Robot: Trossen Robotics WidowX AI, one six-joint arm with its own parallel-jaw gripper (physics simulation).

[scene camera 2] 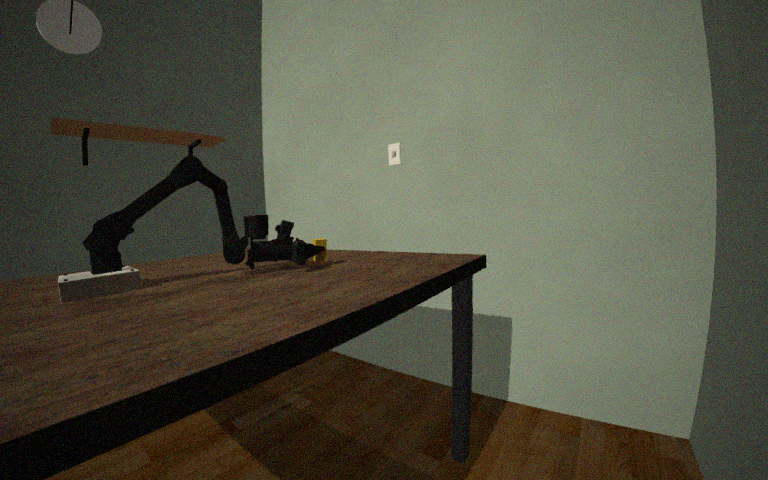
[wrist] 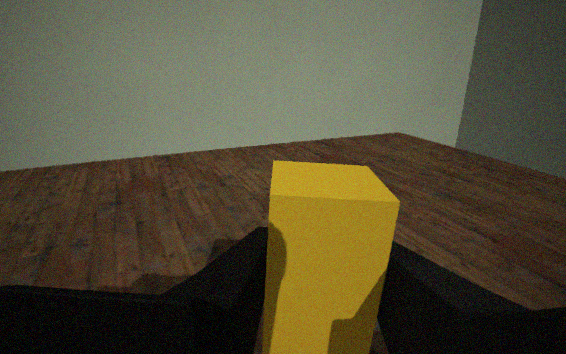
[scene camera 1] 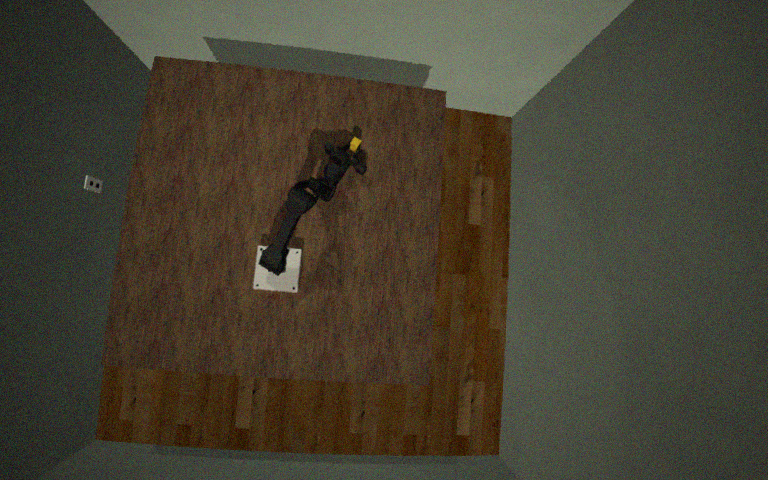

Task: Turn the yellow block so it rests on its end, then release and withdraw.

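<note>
The yellow block is upright, its long side vertical, between the fingertips. My gripper is shut on it, with one dark finger on each side. The gripper points level, low over the far part of the brown table. In the second scene view the block's lower end is at or very near the table top; I cannot tell whether it touches. The block's lower end is out of frame in the wrist view.
The arm's white base plate is on the table. The table's far edge lies beyond the block, with a pale wall behind it. A wooden shelf is on the left wall, and a round lamp hangs above.
</note>
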